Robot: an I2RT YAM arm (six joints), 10 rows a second.
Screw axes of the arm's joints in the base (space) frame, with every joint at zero. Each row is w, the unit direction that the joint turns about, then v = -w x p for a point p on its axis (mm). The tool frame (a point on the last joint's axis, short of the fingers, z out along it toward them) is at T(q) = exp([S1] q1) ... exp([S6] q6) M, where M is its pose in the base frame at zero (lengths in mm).
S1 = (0, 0, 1, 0, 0, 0)
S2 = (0, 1, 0, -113.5, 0, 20)
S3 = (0, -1, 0, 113.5, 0, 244)
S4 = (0, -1, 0, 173.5, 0, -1)
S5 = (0, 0, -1, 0, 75, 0)
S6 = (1, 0, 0, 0, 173.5, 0)
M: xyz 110.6 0 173.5 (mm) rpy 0 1.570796 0 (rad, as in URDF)
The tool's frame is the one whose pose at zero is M.
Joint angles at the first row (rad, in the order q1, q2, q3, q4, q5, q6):
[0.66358 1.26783 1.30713 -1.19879 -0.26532 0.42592]
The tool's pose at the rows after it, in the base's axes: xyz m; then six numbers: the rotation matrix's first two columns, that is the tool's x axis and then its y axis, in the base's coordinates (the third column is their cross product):
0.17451 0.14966 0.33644 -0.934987 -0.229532 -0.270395 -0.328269 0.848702 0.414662
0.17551 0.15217 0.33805 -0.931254 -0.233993 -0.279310 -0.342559 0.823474 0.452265
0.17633 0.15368 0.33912 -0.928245 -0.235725 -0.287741 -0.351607 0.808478 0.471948
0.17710 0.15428 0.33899 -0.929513 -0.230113 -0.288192 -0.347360 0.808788 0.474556
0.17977 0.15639 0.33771 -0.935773 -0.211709 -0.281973 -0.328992 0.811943 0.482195
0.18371 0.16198 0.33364 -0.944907 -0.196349 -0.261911 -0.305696 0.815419 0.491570
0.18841 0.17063 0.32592 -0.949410 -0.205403 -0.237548 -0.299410 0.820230 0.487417
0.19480 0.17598 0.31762 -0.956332 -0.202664 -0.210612 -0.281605 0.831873 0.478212
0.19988 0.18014 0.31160 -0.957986 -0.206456 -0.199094 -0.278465 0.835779 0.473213
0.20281 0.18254 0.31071 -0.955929 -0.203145 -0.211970 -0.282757 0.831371 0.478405
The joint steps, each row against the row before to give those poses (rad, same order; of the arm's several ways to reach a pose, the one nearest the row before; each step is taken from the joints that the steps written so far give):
[-0.00002 0.00266 -0.00003 0.02214 -0.03167 -0.00002]
[0.00003 0.00000 0.00003 0.02591 -0.04004 -0.00073]
[-0.00002 0.00002 0.00002 0.01755 -0.02061 -0.00041]
[-0.00001 0.00190 -0.00002 0.00573 0.00000 0.00610]
[0.00002 0.00916 -0.00002 0.01414 -0.00037 0.02177]
[0.00762 0.02251 0.00001 0.01754 -0.00344 0.02974]
[0.01527 0.03663 0.00002 0.01411 0.00077 0.01069]
[0.00077 0.03624 -0.00001 0.00802 0.00343 0.00802]
[-0.00002 0.02670 0.00001 0.01219 -0.00001 -0.00231]
[-0.00002 0.00763 0.00001 0.02325 0.00000 0.00151]

